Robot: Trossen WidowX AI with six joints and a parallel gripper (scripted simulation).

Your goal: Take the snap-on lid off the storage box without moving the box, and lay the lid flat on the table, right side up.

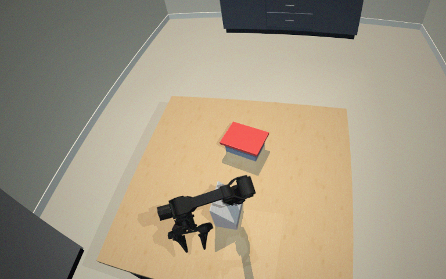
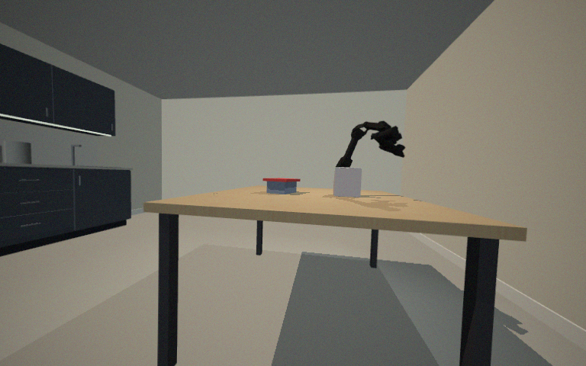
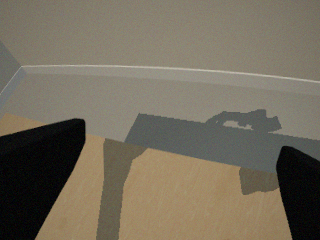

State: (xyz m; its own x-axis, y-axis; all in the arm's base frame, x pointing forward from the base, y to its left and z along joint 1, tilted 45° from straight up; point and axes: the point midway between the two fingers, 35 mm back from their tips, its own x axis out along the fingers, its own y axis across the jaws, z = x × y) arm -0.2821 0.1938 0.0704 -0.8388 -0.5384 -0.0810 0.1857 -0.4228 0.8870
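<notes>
The red lid is 750 mm ahead of my gripper tip, 180 mm below it and 120 mm to the right of it. Also, from my gripper tip: storage box (750 mm ahead, 230 mm below, 120 mm to the right).
</notes>
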